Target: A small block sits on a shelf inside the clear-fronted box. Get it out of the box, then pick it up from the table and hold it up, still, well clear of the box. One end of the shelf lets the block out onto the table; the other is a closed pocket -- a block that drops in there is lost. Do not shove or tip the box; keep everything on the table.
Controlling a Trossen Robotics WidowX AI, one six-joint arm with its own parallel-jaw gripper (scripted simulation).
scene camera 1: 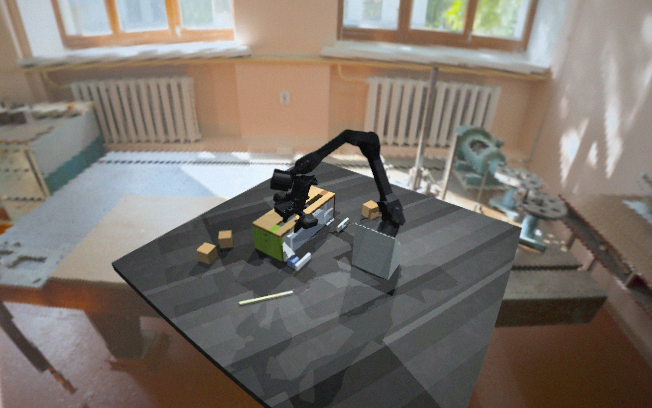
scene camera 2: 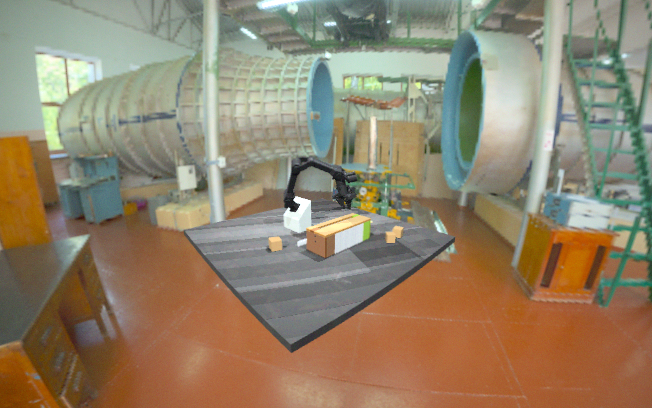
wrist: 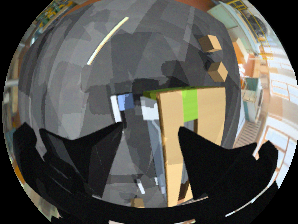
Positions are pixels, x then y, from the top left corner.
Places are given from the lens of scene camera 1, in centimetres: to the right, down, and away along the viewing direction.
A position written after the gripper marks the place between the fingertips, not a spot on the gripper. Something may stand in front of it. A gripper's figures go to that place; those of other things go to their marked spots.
gripper [scene camera 1: 289, 227]: -13, 9, 117
box [scene camera 1: 273, 237]: -20, 12, 120
